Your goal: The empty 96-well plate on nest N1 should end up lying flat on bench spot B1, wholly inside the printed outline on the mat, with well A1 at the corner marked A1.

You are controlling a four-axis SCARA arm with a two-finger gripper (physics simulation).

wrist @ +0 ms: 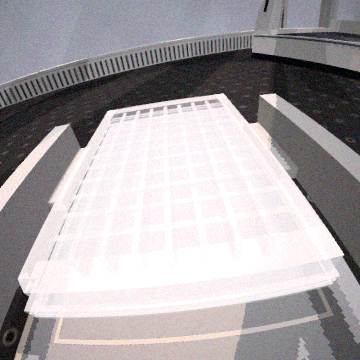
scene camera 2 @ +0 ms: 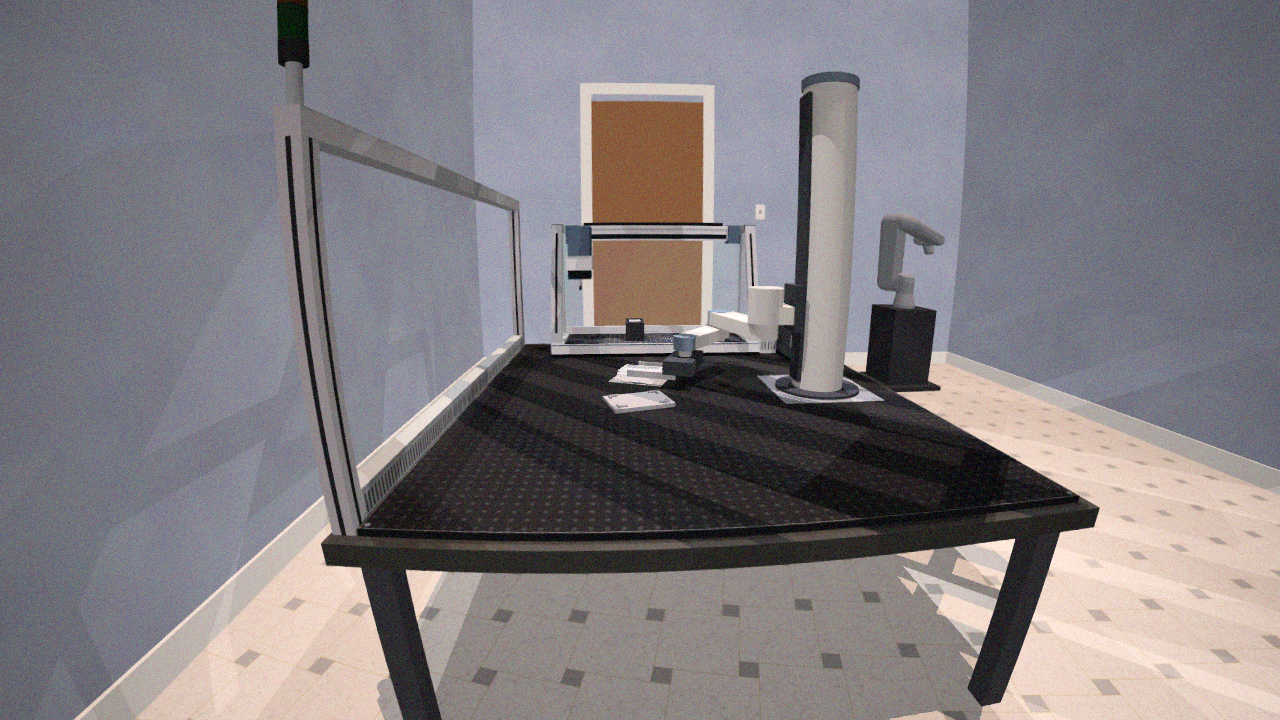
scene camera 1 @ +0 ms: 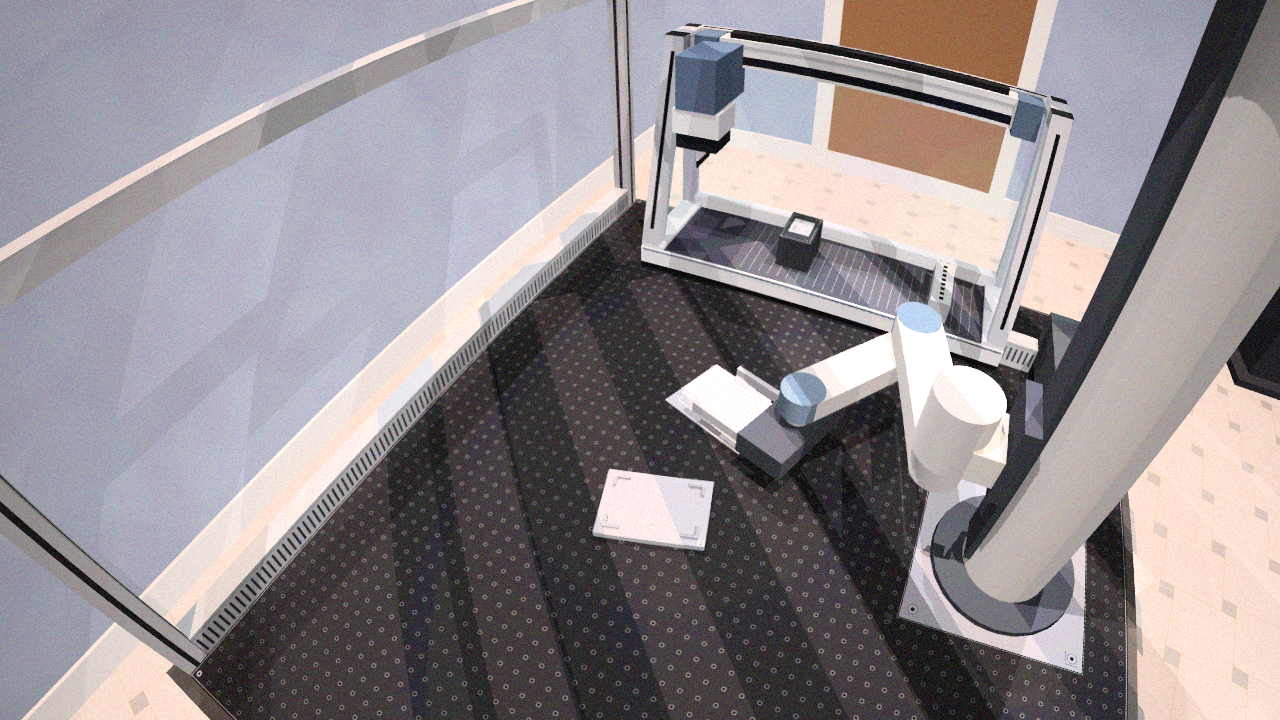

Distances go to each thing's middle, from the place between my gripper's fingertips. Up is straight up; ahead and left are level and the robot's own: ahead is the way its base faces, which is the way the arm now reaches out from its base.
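Labels:
Plate (scene camera 1: 735, 401): 10 mm below my hand, 10 mm to the left of it, 20 mm behind it.

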